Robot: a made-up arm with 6 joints.
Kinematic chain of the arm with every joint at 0, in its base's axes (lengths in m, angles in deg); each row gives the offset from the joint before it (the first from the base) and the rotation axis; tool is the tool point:
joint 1: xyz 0 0 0.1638 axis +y
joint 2: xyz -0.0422 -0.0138 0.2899 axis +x
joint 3: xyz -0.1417 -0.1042 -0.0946 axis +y
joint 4: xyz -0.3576 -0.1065 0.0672 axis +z
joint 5: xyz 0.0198 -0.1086 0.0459 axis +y
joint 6: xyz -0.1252 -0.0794 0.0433 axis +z
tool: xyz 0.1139 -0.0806 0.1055
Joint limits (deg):
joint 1: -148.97..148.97
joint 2: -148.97..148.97
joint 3: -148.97..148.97
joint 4: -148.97..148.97
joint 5: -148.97..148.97
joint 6: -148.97..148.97
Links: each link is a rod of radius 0.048 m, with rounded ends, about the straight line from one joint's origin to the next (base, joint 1, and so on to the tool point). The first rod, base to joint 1, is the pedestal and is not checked.
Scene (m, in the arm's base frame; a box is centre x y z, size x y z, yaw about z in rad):
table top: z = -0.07
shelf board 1: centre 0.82 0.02 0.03 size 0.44 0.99 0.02 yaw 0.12
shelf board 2: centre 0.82 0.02 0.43 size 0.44 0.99 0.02 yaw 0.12
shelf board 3: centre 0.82 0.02 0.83 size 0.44 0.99 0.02 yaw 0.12
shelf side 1: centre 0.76 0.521 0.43 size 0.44 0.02 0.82 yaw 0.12
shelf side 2: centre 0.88 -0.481 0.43 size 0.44 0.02 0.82 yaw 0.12
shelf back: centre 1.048 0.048 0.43 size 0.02 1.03 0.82 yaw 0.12
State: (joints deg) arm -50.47 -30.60 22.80 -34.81 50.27 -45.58
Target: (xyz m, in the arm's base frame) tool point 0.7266 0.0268 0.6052
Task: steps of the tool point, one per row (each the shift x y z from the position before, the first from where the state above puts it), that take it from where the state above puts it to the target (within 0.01 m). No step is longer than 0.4 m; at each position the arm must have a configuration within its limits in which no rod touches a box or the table.
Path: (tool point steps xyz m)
1: 0.1251 0.0505 0.3239
2: 0.2271 0.0553 0.2414
3: 0.2835 0.0532 0.1304
4: 0.2895 0.0453 0.0150
5: 0.2516 0.0344 -0.0835
6: 0.1848 0.0223 -0.1506
7: 0.1071 0.0111 -0.1817
8: 0.0893 0.0024 0.0122
9: 0.0857 0.0103 0.0006
10: 0.0802 0.0181 -0.0128

